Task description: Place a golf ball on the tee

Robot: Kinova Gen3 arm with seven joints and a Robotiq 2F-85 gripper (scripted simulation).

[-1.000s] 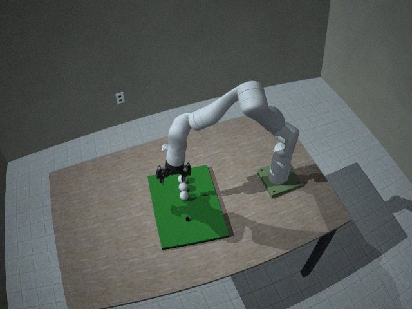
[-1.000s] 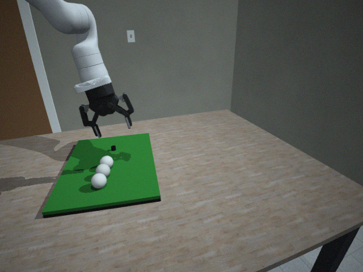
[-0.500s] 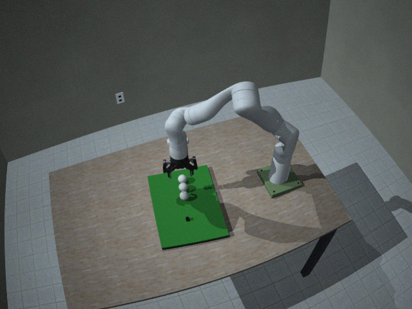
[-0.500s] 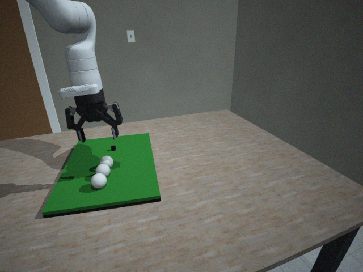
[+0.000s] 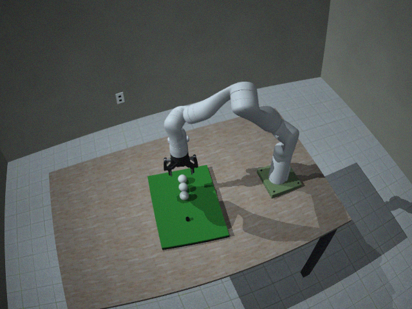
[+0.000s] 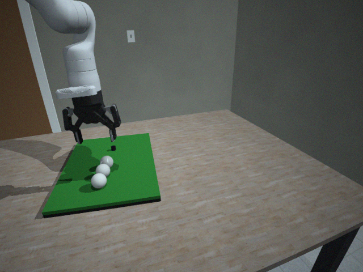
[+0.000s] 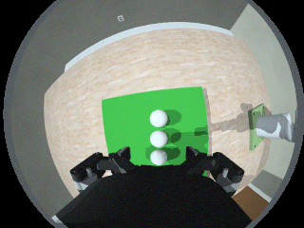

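Right now my hand is 100 mm above the white golf ball. Also, from my hand: green mat 10 mm ahead, 130 mm to the left, 130 mm below.
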